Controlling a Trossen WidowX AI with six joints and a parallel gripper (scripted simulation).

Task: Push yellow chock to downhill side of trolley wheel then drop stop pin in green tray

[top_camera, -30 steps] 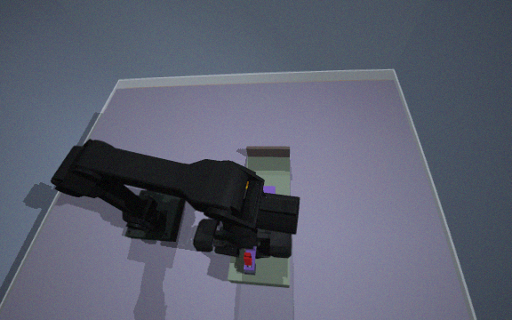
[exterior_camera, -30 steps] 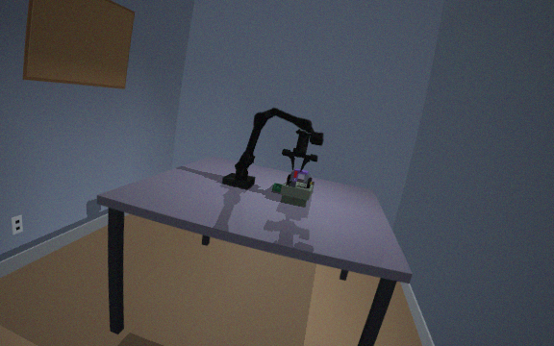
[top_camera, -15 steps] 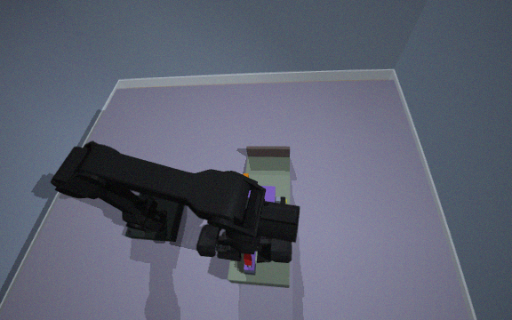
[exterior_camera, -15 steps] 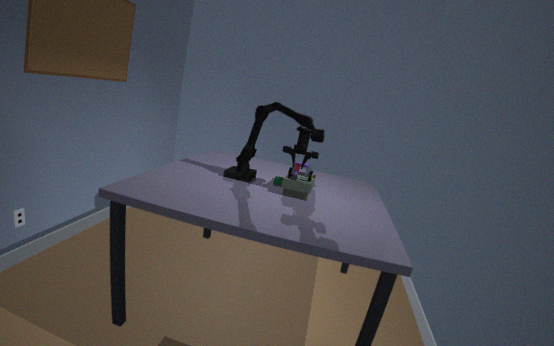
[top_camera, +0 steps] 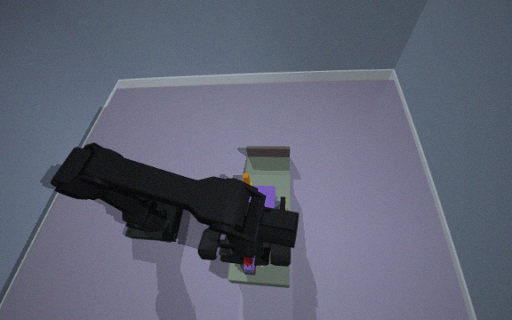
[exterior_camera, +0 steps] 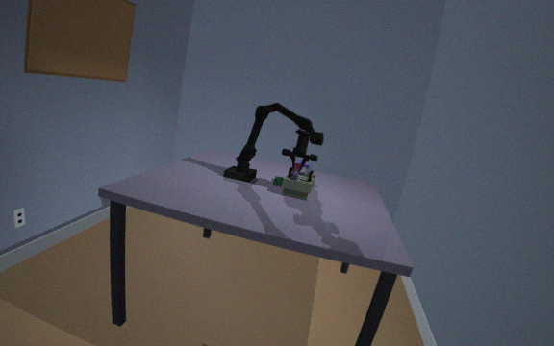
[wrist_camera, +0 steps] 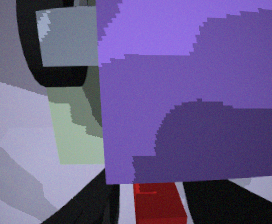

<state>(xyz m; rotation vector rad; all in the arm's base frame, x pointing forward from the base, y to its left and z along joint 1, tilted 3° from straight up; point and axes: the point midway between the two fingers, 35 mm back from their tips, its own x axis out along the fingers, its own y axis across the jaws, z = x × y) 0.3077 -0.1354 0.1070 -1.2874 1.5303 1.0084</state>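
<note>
Now: gripper tip 70 mm past the green tray, 210 mm to the right of it and 140 mm above it. From my gripper tip the other things lie so: purple trolley 30 mm ahead, 100 mm to the left, 20 mm below; red-headed stop pin right at my gripper tip; pale green ramp 30 mm ahead, 110 mm to the left, 80 mm below.
</note>
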